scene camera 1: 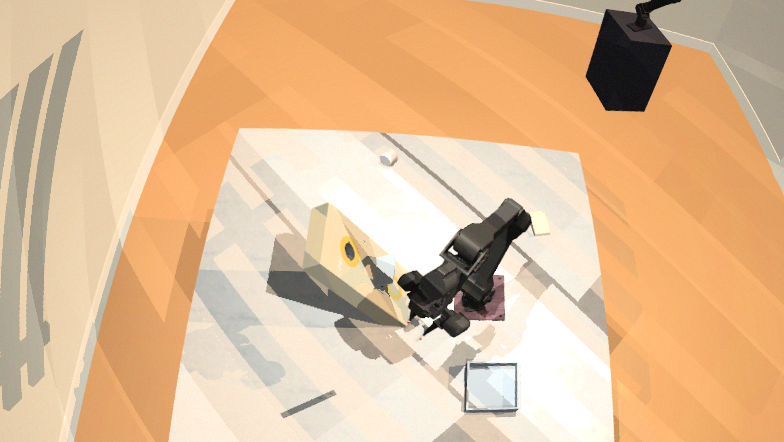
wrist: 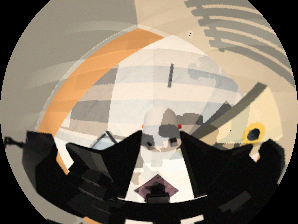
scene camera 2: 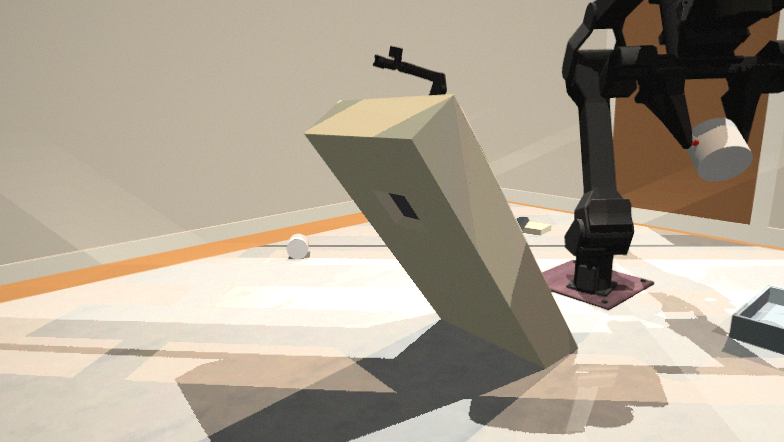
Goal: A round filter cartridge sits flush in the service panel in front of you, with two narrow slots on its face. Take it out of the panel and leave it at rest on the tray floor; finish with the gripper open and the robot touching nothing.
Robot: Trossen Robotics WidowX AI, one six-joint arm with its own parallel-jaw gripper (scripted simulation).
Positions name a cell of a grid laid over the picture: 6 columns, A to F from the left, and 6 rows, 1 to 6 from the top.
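Scene camera 1 has my gripper (scene camera 1: D5) in it, plus a service panel (scene camera 1: C4) and a grey tray (scene camera 1: D6). On scene camera 2 you'd get a round filter cartridge (scene camera 2: F3) and my gripper (scene camera 2: F3). And the wrist view shows the panel (wrist: F4), with my gripper (wrist: D4) there too.
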